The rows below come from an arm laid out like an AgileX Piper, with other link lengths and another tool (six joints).
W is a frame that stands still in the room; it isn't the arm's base.
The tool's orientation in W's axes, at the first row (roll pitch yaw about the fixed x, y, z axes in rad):
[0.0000, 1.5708, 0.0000]
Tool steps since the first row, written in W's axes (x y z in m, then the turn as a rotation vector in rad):
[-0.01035, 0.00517, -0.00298, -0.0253, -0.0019, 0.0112]
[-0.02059, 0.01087, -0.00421, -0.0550, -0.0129, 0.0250]
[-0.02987, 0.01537, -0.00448, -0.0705, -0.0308, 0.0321]
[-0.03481, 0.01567, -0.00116, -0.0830, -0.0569, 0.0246]
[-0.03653, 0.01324, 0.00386, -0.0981, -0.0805, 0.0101]
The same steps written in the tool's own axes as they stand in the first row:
[0.00298, 0.00517, -0.01035, -0.0112, -0.0019, -0.0253]
[0.00421, 0.01087, -0.02059, -0.0250, -0.0129, -0.0550]
[0.00448, 0.01537, -0.02987, -0.0321, -0.0308, -0.0705]
[0.00116, 0.01567, -0.03481, -0.0246, -0.0569, -0.0830]
[-0.00386, 0.01324, -0.03653, -0.0101, -0.0805, -0.0981]

